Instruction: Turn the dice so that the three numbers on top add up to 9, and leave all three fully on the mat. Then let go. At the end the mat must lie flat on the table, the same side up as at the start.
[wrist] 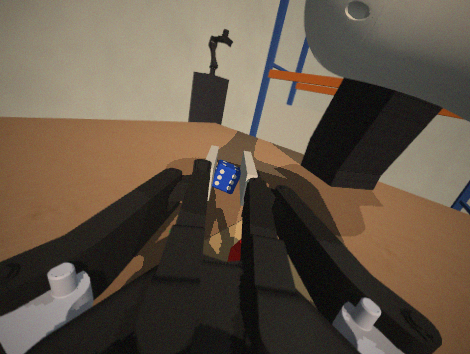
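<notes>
A blue die with white pips sits between the fingertip pads of my gripper, which is shut on it. The face towards the camera shows two rows of three pips; its upper face is seen at a steep slant and is hard to read. Part of a pale yellowish mat shows lower down between the fingers. A red piece shows there too, mostly hidden by the gripper; I cannot tell whether it is a die. The rest of the mat is largely hidden. I cannot tell the die's exact height.
The brown table top spreads to both sides, with arm shadows on it. A grey arm link hangs at the upper right above a dark block. Beyond the table are a dark pedestal with a small arm and a blue and orange rack.
</notes>
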